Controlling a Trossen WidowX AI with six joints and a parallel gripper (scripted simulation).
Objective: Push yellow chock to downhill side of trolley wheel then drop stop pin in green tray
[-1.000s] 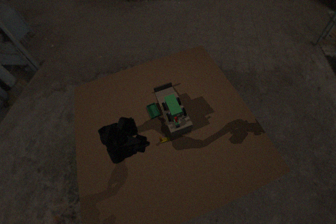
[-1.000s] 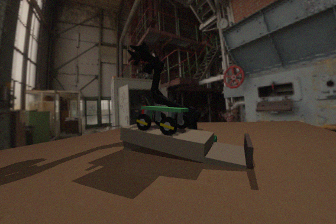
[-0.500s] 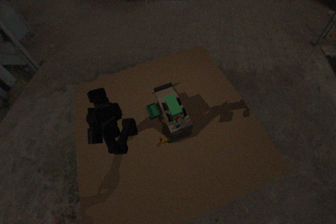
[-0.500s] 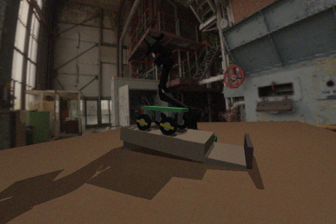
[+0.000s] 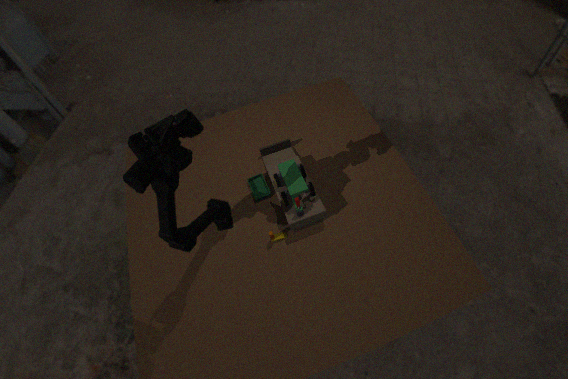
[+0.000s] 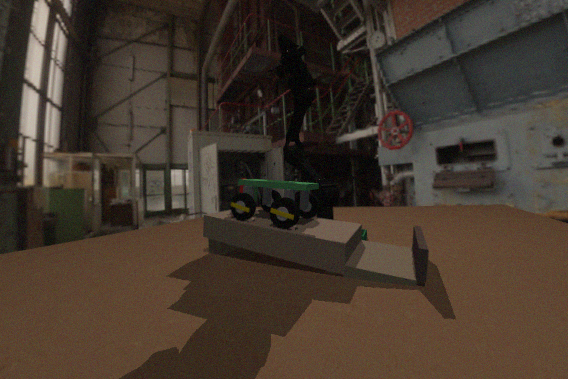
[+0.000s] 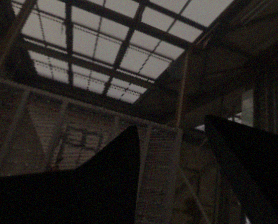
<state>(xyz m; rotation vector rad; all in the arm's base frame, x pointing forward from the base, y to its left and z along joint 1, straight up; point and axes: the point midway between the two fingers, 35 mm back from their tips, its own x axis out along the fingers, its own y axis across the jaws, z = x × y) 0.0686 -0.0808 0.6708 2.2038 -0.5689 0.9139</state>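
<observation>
Now: gripper tip 680 mm above the yellow chock, 120 mm short of it and 40 mm to the left of it. From my gripper tip the other things lie so: red-headed stop pin (570 mm below, 220 mm ahead, 10 mm to the left); green-decked trolley (580 mm below, 230 mm ahead, 130 mm to the left); ramp (650 mm below, 230 mm ahead, 130 mm to the left).
</observation>
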